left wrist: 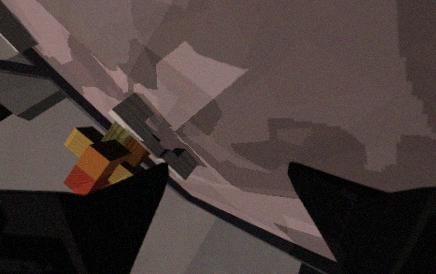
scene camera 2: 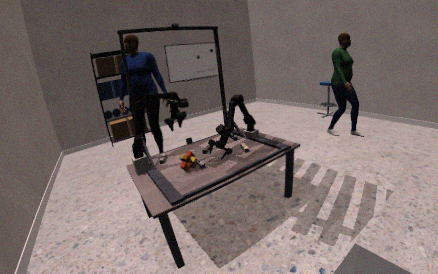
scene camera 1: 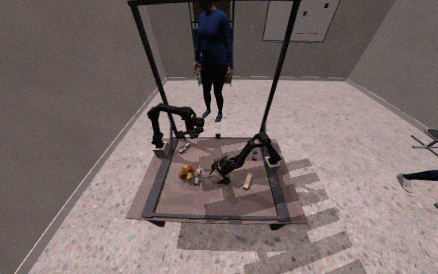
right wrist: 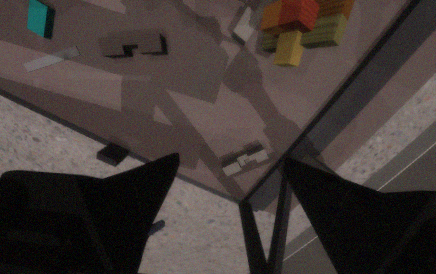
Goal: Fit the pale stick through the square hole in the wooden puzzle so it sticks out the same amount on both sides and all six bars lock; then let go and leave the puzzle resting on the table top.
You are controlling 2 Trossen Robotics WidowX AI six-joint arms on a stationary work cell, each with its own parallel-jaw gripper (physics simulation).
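Places are measured from the left arm's base along level axes (x ahead, y left, z up), in metres.
Pixels of known places: left gripper, fingertip midpoint: point(left wrist: 229, 168) point(scene camera 2: 215, 157) point(scene camera 1: 213, 178); right gripper, fingertip midpoint: point(scene camera 2: 176, 129) point(scene camera 1: 191, 139) point(right wrist: 231, 160); left arm's base, link origin: point(scene camera 2: 250, 130) point(scene camera 1: 272, 161); right arm's base, link origin: point(scene camera 2: 138, 156) point(scene camera 1: 159, 145).
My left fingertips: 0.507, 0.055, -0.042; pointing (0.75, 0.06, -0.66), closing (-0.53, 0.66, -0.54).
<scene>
For each thing: its middle in the pictures, then the offset to it from my left fingertips, as dx, dy, dz. "spot": a spot on its surface instead.
- wooden puzzle, body centre: point(right wrist: 309, 25) point(scene camera 1: 185, 172) +0.208, -0.059, +0.047
- pale tan stick, body centre: point(scene camera 2: 244, 147) point(scene camera 1: 247, 181) -0.264, +0.058, -0.011
- grey-white notched bar, body centre: point(left wrist: 157, 140) point(right wrist: 257, 7) point(scene camera 1: 197, 176) +0.123, -0.042, -0.011
- dark notched bar, surface spot: point(right wrist: 112, 44) spot: -0.124, -0.202, +0.005
- clear strip, body centre: point(right wrist: 51, 59) -0.285, -0.281, -0.026
- teal block, body centre: point(right wrist: 41, 19) -0.293, -0.205, -0.019
The wooden puzzle point(scene camera 1: 186, 172) point(scene camera 2: 188, 160) point(left wrist: 94, 159) point(right wrist: 299, 15), with red, orange, yellow and olive bars, rests on the table top. The pale tan stick point(scene camera 1: 248, 181) point(scene camera 2: 244, 147) lies flat on the table, to the right of the puzzle in both scene views; it does not show in the wrist views. My left gripper point(scene camera 1: 217, 177) point(scene camera 2: 215, 152) point(left wrist: 229, 168) is open and empty above the table, between puzzle and stick in the scene views. My right gripper point(scene camera 1: 187, 136) point(scene camera 2: 174, 127) point(right wrist: 231, 160) is open and empty, high above the table's back left part.
A grey-white notched bar point(scene camera 1: 198, 176) point(left wrist: 134, 116) lies beside the puzzle. Another notched bar point(scene camera 1: 184, 148) point(right wrist: 232, 167) lies near the back left corner. The right wrist view shows a dark notched bar point(right wrist: 112, 44), a clear strip point(right wrist: 51, 59) and a teal block point(right wrist: 38, 19).
</scene>
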